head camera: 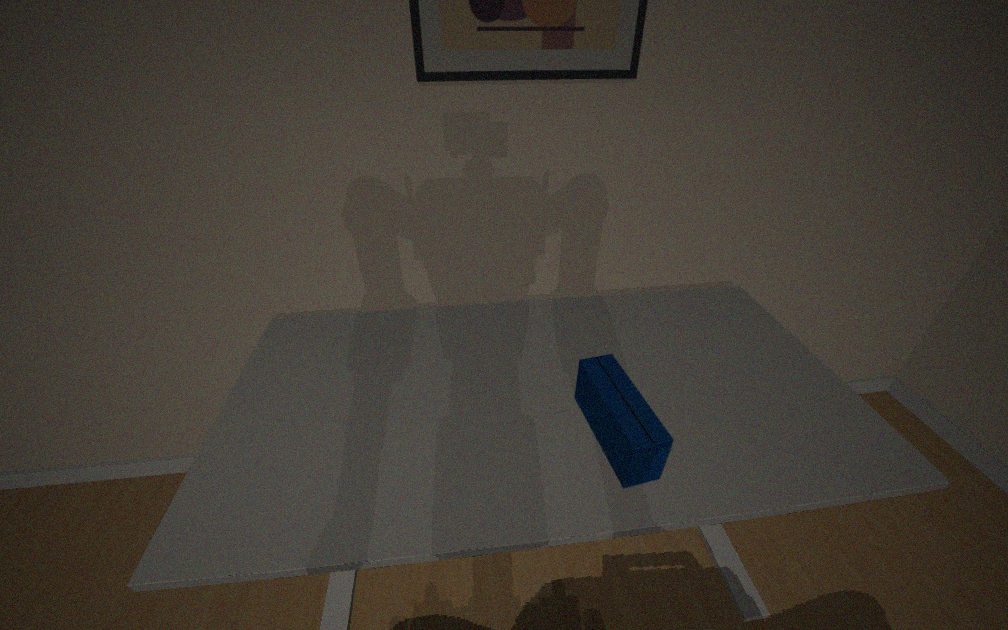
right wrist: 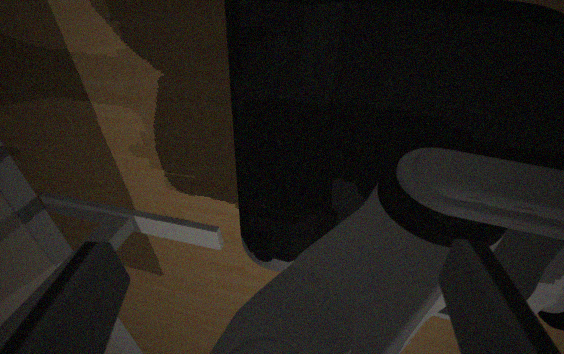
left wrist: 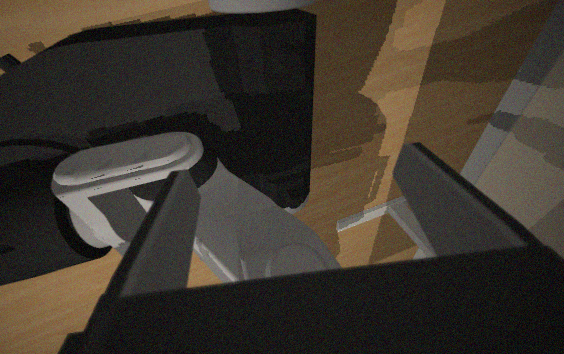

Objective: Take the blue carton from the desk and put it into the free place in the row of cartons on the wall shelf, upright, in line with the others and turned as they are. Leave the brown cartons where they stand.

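Observation:
The blue carton (head camera: 622, 419) lies on its long side on the grey desk (head camera: 297, 445), right of the middle, its long side running from the back towards the front edge and slightly rightward. A thin dark line runs along its top. My left gripper (left wrist: 296, 171) is open and empty, low beside my base. My right gripper (right wrist: 278, 260) is open and empty, low on the other side of my base. Neither gripper shows in the head view. The wall shelf and the brown cartons do not show in these views.
A framed picture (head camera: 527, 75) hangs on the wall (head camera: 185, 185) behind the desk. White desk legs (head camera: 338, 598) (head camera: 732, 568) stand under the front edge. A desk foot (left wrist: 367, 217) (right wrist: 177, 232) shows in both wrist views, near the grippers. My shadow falls on wall and desk.

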